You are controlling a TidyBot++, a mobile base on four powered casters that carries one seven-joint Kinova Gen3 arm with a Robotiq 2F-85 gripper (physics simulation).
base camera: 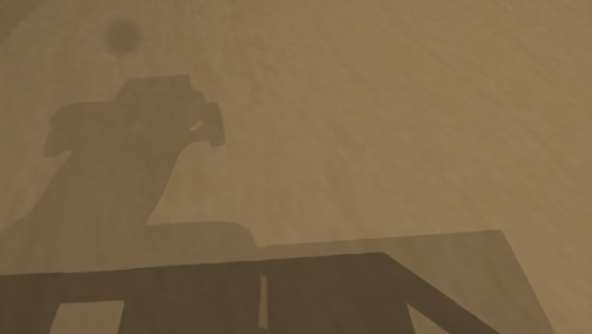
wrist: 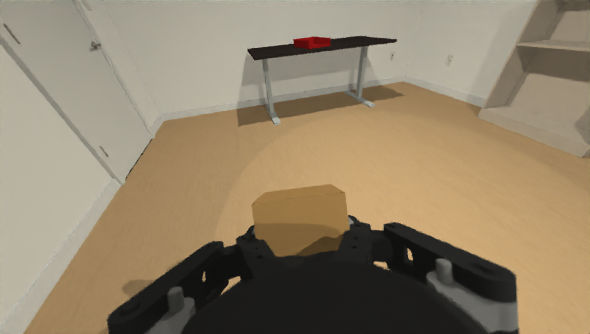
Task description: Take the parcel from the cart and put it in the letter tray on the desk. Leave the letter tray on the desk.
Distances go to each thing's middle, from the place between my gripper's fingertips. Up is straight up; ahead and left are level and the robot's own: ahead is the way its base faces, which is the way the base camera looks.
The brown parcel (wrist: pixel 304 221) lies 2 cm behind my hand and 2 cm above it.
